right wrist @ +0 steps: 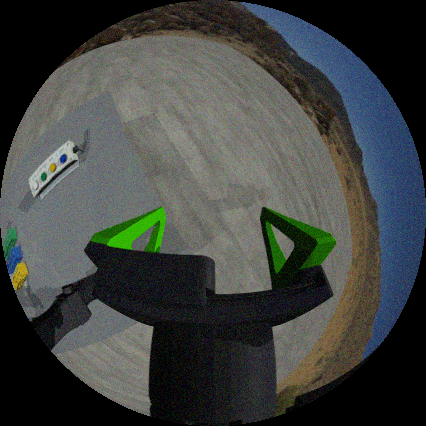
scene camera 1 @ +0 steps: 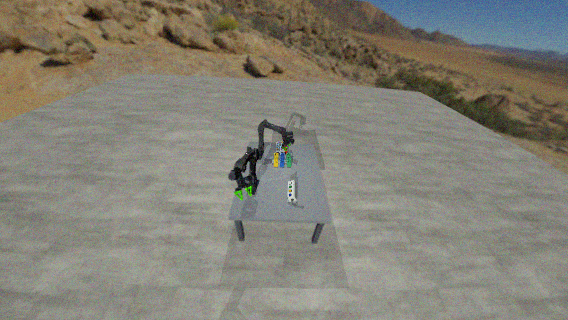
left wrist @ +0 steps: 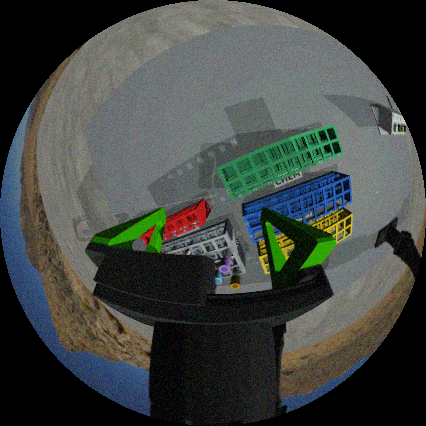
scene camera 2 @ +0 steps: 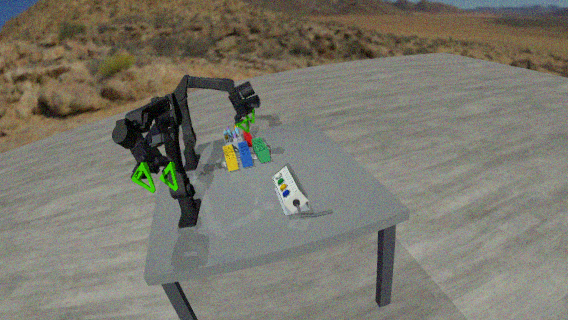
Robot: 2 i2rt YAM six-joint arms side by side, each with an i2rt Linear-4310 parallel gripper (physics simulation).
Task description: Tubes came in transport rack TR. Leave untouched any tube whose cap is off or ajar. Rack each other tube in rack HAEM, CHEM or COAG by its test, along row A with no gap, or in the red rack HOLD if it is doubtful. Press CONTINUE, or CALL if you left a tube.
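Pixels of known places: left gripper, between the fingertips: (scene camera 1: 287,148) (left wrist: 212,212) (scene camera 2: 251,127); right gripper, between the fingertips: (right wrist: 212,211) (scene camera 1: 246,198) (scene camera 2: 166,190); left arm's base, origin of its link: (scene camera 1: 260,154) (scene camera 2: 192,163); right arm's base, origin of its link: (right wrist: 86,289) (scene camera 1: 253,187) (left wrist: 386,231) (scene camera 2: 190,213).
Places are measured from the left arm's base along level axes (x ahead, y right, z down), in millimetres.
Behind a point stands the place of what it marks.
My left gripper (scene camera 2: 246,121) {x 341, y -41, z -115 mm} (left wrist: 212,212) {x 341, y -41, z -115 mm} is open and empty, above the red rack (scene camera 2: 248,139) {x 315, y -78, z -43 mm} (left wrist: 187,220) {x 318, y -99, z -56 mm}. The grey transport rack (left wrist: 231,240) {x 262, y -47, z -43 mm} holds tubes; a purple-capped tube (left wrist: 225,268) {x 250, y -55, z -94 mm}, a light blue one (left wrist: 218,280) {x 225, y -73, z -94 mm} and an orange-brown one (left wrist: 235,285) {x 208, y -50, z -94 mm} show, the rest hidden behind my gripper. Cap seating is too small to tell. The green rack (scene camera 1: 289,160) {x 382, y 76, z -30 mm} (scene camera 2: 261,150) {x 376, y 85, z -30 mm} (left wrist: 280,162) {x 363, y 57, z -30 mm}, blue rack (scene camera 1: 282,160) {x 299, y 94, z -29 mm} (scene camera 2: 245,154) {x 303, y 164, z -55 mm} (left wrist: 300,200) {x 308, y 69, z -57 mm} and yellow rack (scene camera 1: 276,160) {x 226, y 84, z -9 mm} (scene camera 2: 230,158) {x 232, y 179, z -55 mm} (left wrist: 345,225) {x 224, y 187, z -40 mm} stand side by side. My right gripper (scene camera 2: 158,179) (right wrist: 212,211) {x 127, y 894, z -271 mm} is open and empty, away from the racks.
A white button box (scene camera 1: 291,192) {x 450, y 630, z -73 mm} (scene camera 2: 290,192) {x 455, y 636, z -71 mm} (right wrist: 54,169) {x 432, y 585, z -59 mm} with green, yellow and blue buttons stands on the grey table (scene camera 1: 310,210) {x 651, y 722, z 0 mm} (scene camera 2: 350,200) {x 663, y 652, z 0 mm}, nearer the scene cameras than the racks. A dark cable leaves its end. A "CHEM" label (left wrist: 288,179) {x 329, y 73, z -2 mm} lies between the green and blue racks.
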